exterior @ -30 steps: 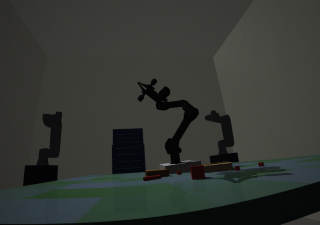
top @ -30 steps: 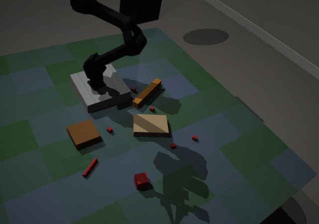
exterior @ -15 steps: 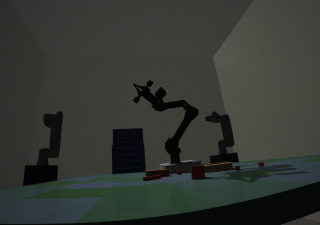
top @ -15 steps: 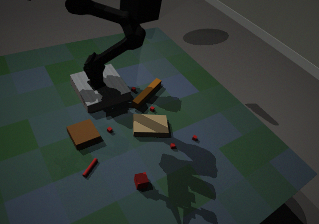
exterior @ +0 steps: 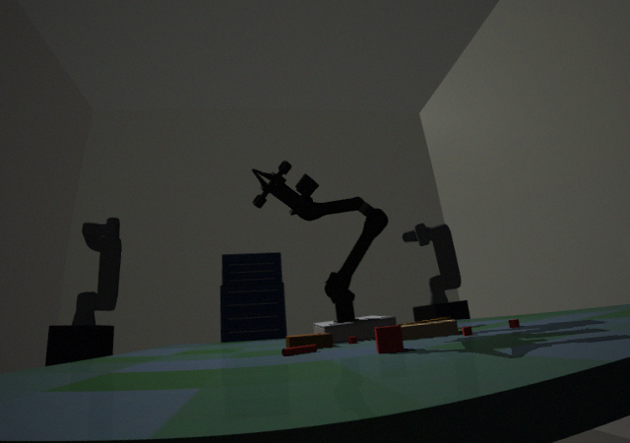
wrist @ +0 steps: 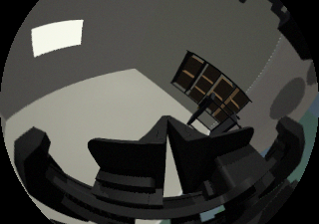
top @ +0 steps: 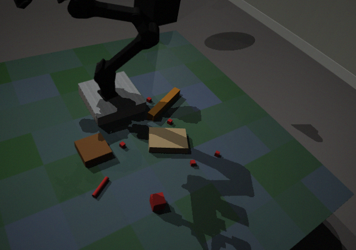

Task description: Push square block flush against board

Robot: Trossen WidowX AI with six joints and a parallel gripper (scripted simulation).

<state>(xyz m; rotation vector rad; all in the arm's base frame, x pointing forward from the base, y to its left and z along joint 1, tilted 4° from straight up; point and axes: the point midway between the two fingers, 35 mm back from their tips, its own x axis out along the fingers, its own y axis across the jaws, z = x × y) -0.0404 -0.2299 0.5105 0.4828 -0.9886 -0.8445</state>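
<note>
The brown square block is 560 mm below my gripper tip, 200 mm ahead of it and 100 mm to the left of it. Also, from my gripper tip: red rod: 560 mm below, 350 mm ahead, 50 mm to the left; tan flat slab: 560 mm below, 360 mm to the left, 310 mm ahead; long orange bar: 560 mm below, 480 mm to the left, 140 mm ahead.
</note>
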